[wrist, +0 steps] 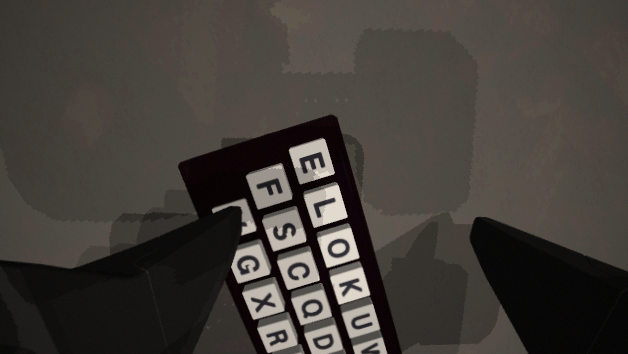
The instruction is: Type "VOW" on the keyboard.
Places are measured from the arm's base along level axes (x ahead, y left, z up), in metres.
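Where they show: gripper, fingertip midpoint: point(356, 223).
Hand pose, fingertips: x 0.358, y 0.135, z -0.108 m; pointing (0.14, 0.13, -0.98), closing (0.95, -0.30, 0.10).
Observation:
Each offset is from my fingertips to the centre of the thing. "*": to the spot under its first point. Level surfaces: height alone.
The dark keyboard @[* dx -0.042, dy +0.038, dz -0.005 m] point(220, 155) with pale lettered keys runs slanting from the middle of the view down to the bottom edge. The O key @[dx -0.009, dy -0.008, dz -0.002 m] point(338, 246) is fully visible in the right row. The W key @[dx -0.008, dy -0.061, dz -0.002 m] point(370, 345) is cut off by the bottom edge. No key that I can read as V shows; one key @[dx -0.045, dy +0.014, dz -0.006 m] point(248, 225) is mostly hidden behind the left finger, and its letter cannot be read. My gripper point(356, 223) is open and empty. Its left fingertip overlaps the keyboard's left side in view, and its right fingertip is to the right of the keyboard.
Other keys show, among them E @[dx -0.010, dy +0.028, dz -0.002 m] point(312, 161), L @[* dx -0.010, dy +0.010, dz +0.000 m] point(325, 205), K @[* dx -0.009, dy -0.024, dz +0.001 m] point(350, 284) and U @[* dx -0.008, dy -0.043, dz +0.001 m] point(361, 321). The keyboard lies on a dull grey-brown surface @[dz -0.017 m] point(540, 125), with shadows of the arm and gripper across it.

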